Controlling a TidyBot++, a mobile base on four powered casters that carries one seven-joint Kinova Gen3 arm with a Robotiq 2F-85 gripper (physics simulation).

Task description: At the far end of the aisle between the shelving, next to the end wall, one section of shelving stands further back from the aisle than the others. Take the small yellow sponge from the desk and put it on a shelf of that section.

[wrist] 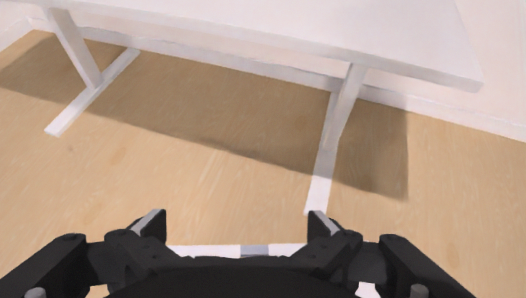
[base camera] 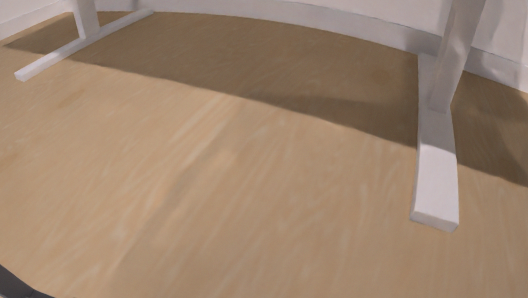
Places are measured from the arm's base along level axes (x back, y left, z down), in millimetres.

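Where they show: gripper, fingertip midpoint: [wrist: 237, 225].
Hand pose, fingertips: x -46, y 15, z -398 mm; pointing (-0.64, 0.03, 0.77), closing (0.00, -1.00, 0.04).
After its pixels a point has its place.
The white desk [wrist: 380, 37] @[x -386, y -213, z -324 mm] crosses the top of the wrist view, with part of its top and its front edge showing. Its right leg [base camera: 456, 55] @[x -645, y -332, z 229 mm] [wrist: 346, 100] @[x -647, y -328, z 71 mm] and left leg [base camera: 87, 19] @[x -1076, y 810, z 298 mm] [wrist: 75, 47] @[x -1069, y 812, z 127 mm] stand on long flat feet. The yellow sponge does not show in either view. My gripper [wrist: 237, 225] @[x -46, y 15, z -398 mm] is open, with its two black fingers wide apart and no object between them. It is tilted down over the floor, in front of the desk's front edge. The shelving does not show.
The right foot [base camera: 435, 187] [wrist: 319, 192] and left foot [base camera: 50, 60] [wrist: 75, 112] reach out over the wooden floor [base camera: 225, 200] @[x -383, y 88, z 396 mm] [wrist: 190, 200] @[x -433, y 240, z 397 mm]. A white wall with a skirting board [base camera: 320, 22] @[x -1179, y -86, z 369 mm] [wrist: 215, 55] @[x -1279, y 198, z 330 mm] runs behind the desk. A white and grey-blue strip [wrist: 205, 251] shows between the fingers.
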